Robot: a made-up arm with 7 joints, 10 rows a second.
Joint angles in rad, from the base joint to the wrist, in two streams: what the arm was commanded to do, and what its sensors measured. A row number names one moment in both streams.
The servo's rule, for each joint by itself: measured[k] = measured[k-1] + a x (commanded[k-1-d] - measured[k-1]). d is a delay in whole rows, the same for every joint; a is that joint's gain. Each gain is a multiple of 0.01, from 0.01 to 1. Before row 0 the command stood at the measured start. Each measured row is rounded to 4 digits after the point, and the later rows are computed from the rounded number. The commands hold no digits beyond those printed.
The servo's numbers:
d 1
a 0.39 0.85 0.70 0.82 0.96 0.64 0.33
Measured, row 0: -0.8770 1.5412 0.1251 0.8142 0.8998 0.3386 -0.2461
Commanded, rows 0 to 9: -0.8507 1.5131 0.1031 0.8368 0.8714 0.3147 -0.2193; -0.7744 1.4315 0.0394 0.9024 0.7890 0.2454 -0.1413; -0.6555 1.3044 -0.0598 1.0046 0.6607 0.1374 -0.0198; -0.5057 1.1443 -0.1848 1.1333 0.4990 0.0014 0.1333; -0.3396 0.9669 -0.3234 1.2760 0.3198 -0.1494 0.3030; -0.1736 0.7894 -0.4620 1.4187 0.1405 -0.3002 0.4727; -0.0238 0.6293 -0.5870 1.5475 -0.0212 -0.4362 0.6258; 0.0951 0.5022 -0.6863 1.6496 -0.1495 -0.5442 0.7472; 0.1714 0.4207 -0.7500 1.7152 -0.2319 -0.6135 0.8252; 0.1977 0.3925 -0.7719 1.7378 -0.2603 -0.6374 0.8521
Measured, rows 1 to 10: -0.8770 1.5412 0.1251 0.8142 0.8998 0.3386 -0.2461; -0.8667 1.5173 0.1097 0.8327 0.8725 0.3233 -0.2373; -0.8307 1.4444 0.0605 0.8899 0.7923 0.2734 -0.2056; -0.7624 1.3254 -0.0237 0.9840 0.6660 0.1864 -0.1443; -0.6623 1.1715 -0.1365 1.1064 0.5057 0.0680 -0.0527; -0.5364 0.9976 -0.2673 1.2455 0.3272 -0.0711 0.0647; -0.3949 0.8206 -0.4036 1.3875 0.1480 -0.2177 0.1993; -0.2502 0.6580 -0.5320 1.5187 -0.0144 -0.3575 0.3400; -0.1155 0.5256 -0.6400 1.6260 -0.1441 -0.4770 0.4744; -0.0036 0.4364 -0.7170 1.6991 -0.2284 -0.5644 0.5902
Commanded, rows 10 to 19: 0.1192 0.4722 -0.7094 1.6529 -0.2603 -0.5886 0.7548; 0.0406 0.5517 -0.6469 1.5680 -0.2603 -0.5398 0.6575; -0.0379 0.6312 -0.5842 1.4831 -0.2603 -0.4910 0.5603; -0.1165 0.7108 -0.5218 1.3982 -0.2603 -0.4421 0.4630; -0.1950 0.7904 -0.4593 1.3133 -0.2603 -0.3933 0.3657; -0.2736 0.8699 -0.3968 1.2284 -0.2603 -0.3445 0.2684; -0.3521 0.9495 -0.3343 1.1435 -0.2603 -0.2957 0.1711; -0.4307 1.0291 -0.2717 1.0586 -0.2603 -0.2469 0.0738; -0.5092 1.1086 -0.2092 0.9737 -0.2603 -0.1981 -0.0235; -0.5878 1.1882 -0.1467 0.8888 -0.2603 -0.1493 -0.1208
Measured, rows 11 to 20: 0.0749 0.3991 -0.7554 1.7308 -0.2590 -0.6111 0.6766; 0.0922 0.4612 -0.7232 1.6669 -0.2602 -0.5967 0.7024; 0.0721 0.5381 -0.6698 1.5858 -0.2603 -0.5603 0.6876; 0.0292 0.6172 -0.6099 1.5016 -0.2603 -0.5159 0.6456; -0.0276 0.6968 -0.5482 1.4168 -0.2603 -0.4687 0.5853; -0.0929 0.7764 -0.4860 1.3319 -0.2603 -0.4204 0.5128; -0.1634 0.8559 -0.4236 1.2470 -0.2603 -0.3718 0.4321; -0.2370 0.9355 -0.3611 1.1621 -0.2603 -0.3231 0.3460; -0.3125 1.0151 -0.2985 1.0772 -0.2603 -0.2743 0.2562; -0.3892 1.0946 -0.2360 0.9923 -0.2603 -0.2255 0.1639
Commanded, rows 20 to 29: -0.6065 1.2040 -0.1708 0.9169 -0.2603 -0.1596 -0.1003; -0.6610 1.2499 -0.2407 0.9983 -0.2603 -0.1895 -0.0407; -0.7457 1.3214 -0.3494 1.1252 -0.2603 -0.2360 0.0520; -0.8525 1.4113 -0.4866 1.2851 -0.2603 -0.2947 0.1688; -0.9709 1.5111 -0.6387 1.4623 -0.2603 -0.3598 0.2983; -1.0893 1.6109 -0.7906 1.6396 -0.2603 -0.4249 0.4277; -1.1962 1.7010 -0.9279 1.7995 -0.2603 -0.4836 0.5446; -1.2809 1.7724 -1.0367 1.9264 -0.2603 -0.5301 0.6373; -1.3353 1.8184 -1.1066 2.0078 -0.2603 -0.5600 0.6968; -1.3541 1.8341 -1.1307 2.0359 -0.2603 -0.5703 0.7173
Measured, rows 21 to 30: -0.4667 1.1742 -0.1735 0.9074 -0.2603 -0.1767 0.0699; -0.5212 1.1995 -0.1716 0.9152 -0.2603 -0.1658 0.0137; -0.5757 1.2423 -0.2200 0.9833 -0.2603 -0.1810 -0.0043; -0.6420 1.3095 -0.3106 1.0997 -0.2603 -0.2162 0.0143; -0.7241 1.3960 -0.4338 1.2517 -0.2603 -0.2664 0.0653; -0.8204 1.4938 -0.5772 1.4244 -0.2603 -0.3262 0.1422; -0.9253 1.5933 -0.7266 1.6009 -0.2603 -0.3894 0.2364; -1.0310 1.6848 -0.8675 1.7638 -0.2603 -0.4497 0.3381; -1.1285 1.7593 -0.9859 1.8971 -0.2603 -0.5012 0.4368; -1.2092 1.8095 -1.0704 1.9879 -0.2603 -0.5388 0.5226
